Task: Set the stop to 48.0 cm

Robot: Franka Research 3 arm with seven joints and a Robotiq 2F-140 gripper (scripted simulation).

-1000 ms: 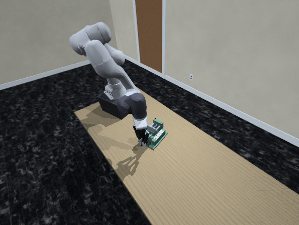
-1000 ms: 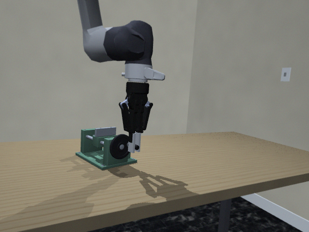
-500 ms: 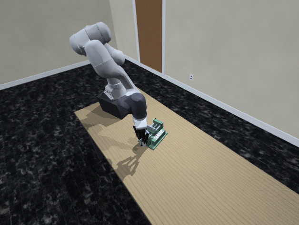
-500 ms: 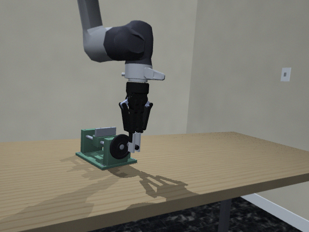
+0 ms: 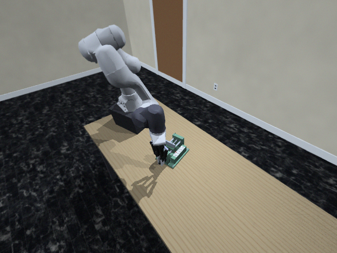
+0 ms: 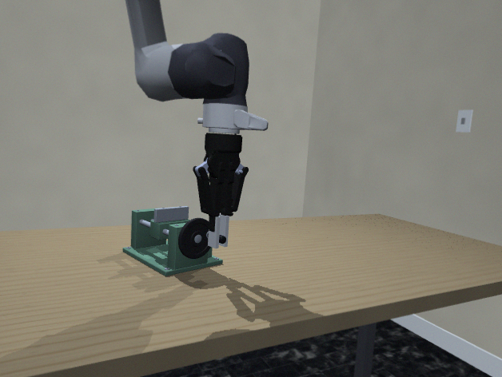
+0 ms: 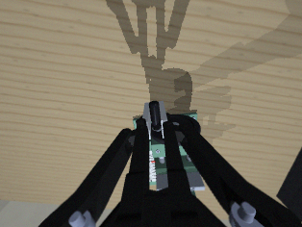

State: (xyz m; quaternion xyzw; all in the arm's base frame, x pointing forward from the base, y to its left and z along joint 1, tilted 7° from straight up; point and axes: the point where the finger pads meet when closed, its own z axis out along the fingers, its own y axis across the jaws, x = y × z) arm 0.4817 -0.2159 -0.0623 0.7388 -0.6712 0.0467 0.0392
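My hand is 20 mm to the right of the black handwheel, 20 mm above it and 10 mm past it. The rest, counted from my hand: stop block 130 mm to the left, 30 mm behind.
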